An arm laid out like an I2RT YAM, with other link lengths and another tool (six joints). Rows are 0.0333 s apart.
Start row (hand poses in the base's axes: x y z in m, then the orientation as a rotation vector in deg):
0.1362 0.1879 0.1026 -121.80 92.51 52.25
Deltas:
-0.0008 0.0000 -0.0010 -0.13 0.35 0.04
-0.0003 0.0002 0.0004 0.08 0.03 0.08
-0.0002 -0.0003 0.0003 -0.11 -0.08 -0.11
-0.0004 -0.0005 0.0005 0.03 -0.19 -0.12
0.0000 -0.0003 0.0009 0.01 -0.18 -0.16
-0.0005 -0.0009 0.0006 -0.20 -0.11 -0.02
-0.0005 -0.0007 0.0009 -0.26 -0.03 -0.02
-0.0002 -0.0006 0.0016 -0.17 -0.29 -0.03
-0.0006 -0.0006 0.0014 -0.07 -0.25 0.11
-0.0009 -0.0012 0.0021 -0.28 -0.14 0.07
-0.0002 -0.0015 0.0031 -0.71 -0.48 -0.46
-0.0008 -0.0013 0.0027 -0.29 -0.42 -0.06
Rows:
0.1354 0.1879 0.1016 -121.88 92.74 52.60
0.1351 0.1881 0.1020 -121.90 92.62 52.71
0.1349 0.1878 0.1023 -121.87 92.77 52.51
0.1345 0.1873 0.1028 -121.75 92.77 52.26
0.1345 0.1870 0.1037 -121.61 92.82 52.00
0.1340 0.1861 0.1043 -121.74 92.94 51.74
0.1335 0.1854 0.1052 -121.90 93.15 51.53
0.1333 0.1848 0.1068 -122.02 93.17 51.06
0.1327 0.1842 0.1082 -122.20 93.00 50.75
0.1318 0.1830 0.1103 -122.47 93.09 50.43
0.1316 0.1815 0.1134 -122.53 93.84 49.26
0.1308 0.1802 0.1161 -122.70 93.91 48.55

